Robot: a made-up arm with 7 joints.
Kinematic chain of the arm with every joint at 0, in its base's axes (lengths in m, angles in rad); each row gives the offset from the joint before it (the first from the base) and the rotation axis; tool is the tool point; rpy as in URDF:
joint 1: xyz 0 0 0.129 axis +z
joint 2: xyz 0 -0.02 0.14 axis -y
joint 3: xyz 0 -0.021 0.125 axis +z
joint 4: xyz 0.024 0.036 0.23 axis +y
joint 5: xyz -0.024 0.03 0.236 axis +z
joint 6: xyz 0 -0.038 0.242 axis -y
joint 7: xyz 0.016 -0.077 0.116 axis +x
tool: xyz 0 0 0 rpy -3.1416 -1.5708 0
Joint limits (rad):
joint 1: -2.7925..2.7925
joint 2: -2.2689..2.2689
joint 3: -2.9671..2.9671
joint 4: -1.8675..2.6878
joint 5: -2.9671..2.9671
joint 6: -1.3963..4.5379
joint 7: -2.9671..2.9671
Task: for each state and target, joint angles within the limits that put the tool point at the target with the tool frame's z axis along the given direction. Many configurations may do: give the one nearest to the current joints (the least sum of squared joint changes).
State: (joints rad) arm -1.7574 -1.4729 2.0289 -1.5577 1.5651 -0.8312 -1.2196
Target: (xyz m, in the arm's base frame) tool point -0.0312 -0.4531 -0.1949 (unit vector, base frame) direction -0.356 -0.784 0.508
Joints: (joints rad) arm -1.0209 -1.4009 2.8309 -1.8614 1.0289 -0.3410 -1.2196
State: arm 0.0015 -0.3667 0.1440 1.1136 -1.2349 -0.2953 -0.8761
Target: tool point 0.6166 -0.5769 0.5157 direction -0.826 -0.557 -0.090
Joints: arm -0.5684 -0.6653 -0.2231 1.1567 -1.2938 -0.1713 -0.8761
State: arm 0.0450 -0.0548 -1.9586 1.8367 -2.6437 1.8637 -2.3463
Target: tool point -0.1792 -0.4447 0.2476 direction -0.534 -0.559 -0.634
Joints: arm -0.1635 0.2392 -2.2848 2.1972 -2.9671 1.4815 -2.3463
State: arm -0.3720 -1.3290 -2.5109 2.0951 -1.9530 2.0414 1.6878
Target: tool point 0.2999 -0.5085 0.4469 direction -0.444 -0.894 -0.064
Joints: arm 0.0122 -1.4579 -2.2849 1.8998 -1.9275 2.2534 1.6878
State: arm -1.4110 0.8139 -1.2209 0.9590 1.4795 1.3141 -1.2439
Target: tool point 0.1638 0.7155 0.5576 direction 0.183 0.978 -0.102
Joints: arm -2.2103 1.2234 -1.2343 0.3482 1.5486 2.1201 -1.2439
